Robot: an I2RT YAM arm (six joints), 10 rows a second.
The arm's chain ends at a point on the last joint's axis. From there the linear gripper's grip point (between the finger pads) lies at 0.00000 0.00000 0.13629 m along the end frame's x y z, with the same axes.
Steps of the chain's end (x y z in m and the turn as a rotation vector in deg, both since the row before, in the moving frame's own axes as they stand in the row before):
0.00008, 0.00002, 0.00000, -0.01, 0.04, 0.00
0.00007, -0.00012, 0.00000, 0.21, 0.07, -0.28
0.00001, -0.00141, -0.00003, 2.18, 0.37, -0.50
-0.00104, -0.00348, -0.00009, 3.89, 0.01, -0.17
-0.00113, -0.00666, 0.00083, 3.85, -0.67, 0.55
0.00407, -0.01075, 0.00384, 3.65, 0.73, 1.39
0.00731, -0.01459, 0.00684, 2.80, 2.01, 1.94
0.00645, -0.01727, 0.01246, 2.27, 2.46, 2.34
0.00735, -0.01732, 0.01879, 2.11, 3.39, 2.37
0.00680, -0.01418, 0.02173, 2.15, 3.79, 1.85
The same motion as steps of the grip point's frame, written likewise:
0.00018, 0.00004, 0.00000, -0.01, 0.04, 0.00
0.00024, -0.00062, 0.00000, 0.21, 0.07, -0.28
0.00087, -0.00660, -0.00013, 2.18, 0.37, -0.50
-0.00103, -0.01273, -0.00040, 3.89, 0.01, -0.17
-0.00268, -0.01582, 0.00051, 3.85, -0.67, 0.55
0.00591, -0.01940, 0.00355, 3.65, 0.73, 1.39
0.01220, -0.02116, 0.00659, 2.80, 2.01, 1.94
0.01241, -0.02255, 0.01223, 2.27, 2.46, 2.34
0.01551, -0.02217, 0.01846, 2.11, 3.39, 2.37
0.01589, -0.01914, 0.02134, 2.15, 3.79, 1.85

